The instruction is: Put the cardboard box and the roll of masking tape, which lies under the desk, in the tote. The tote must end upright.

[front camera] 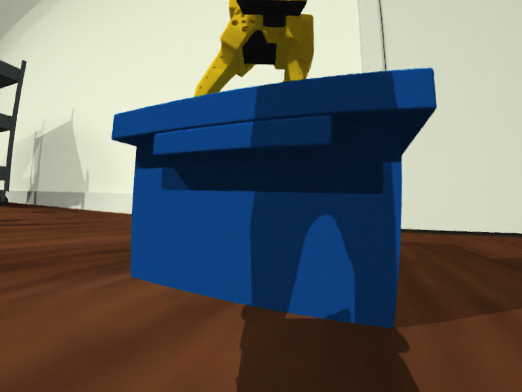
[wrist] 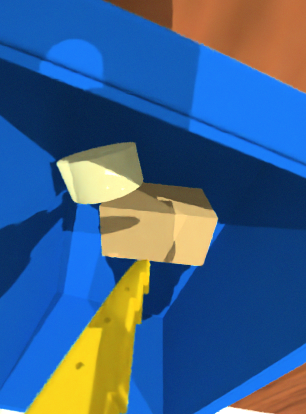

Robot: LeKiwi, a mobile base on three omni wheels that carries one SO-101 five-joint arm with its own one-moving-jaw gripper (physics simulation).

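Places are measured from the arm's base along level axes (x down, y ahead, z right), in centimetres.
Pixels of known places: hand at its tool point: [wrist: 149,272].
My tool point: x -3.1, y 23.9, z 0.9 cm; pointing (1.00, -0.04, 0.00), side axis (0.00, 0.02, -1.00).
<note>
Behind a point stands the place of what it marks.
The blue tote [front camera: 200,225] {x 4.6, y 20.2, z -3.8 cm} [wrist: 240,105] stands upright on the floor, close in front of the base. The tan cardboard box [wrist: 150,225] {x 3.0, y 25.9, z 1.3 cm} lies inside the tote in the wrist view. The cream roll of masking tape [wrist: 102,175] {x 2.8, y 21.9, z 4.1 cm} is also inside, left of the box and tilted, its edge meeting or overlapping the box's upper left corner. My gripper [front camera: 246,84] reaches down over the tote, its jaws spread wide and their tips hidden behind the rim. In the wrist view one notched yellow jaw [wrist: 112,335] {x -5.6, y 23.2, z 1.6 cm} shows, its tip near the box's lower edge. The gripper is open and empty.
A dark shelf rack [front camera: 16,130] {x -30.3, y 111.5, z -130.3 cm} stands at the far left in the front view. A pale wall [front camera: 465,150] {x -13.0, y 61.6, z 52.4 cm} rises behind the tote. The brown wooden floor [front camera: 65,310] {x 8.9, y 15.9, z -9.7 cm} [wrist: 250,40] {x 8.9, y 14.2, z -6.2 cm} shows around the tote.
</note>
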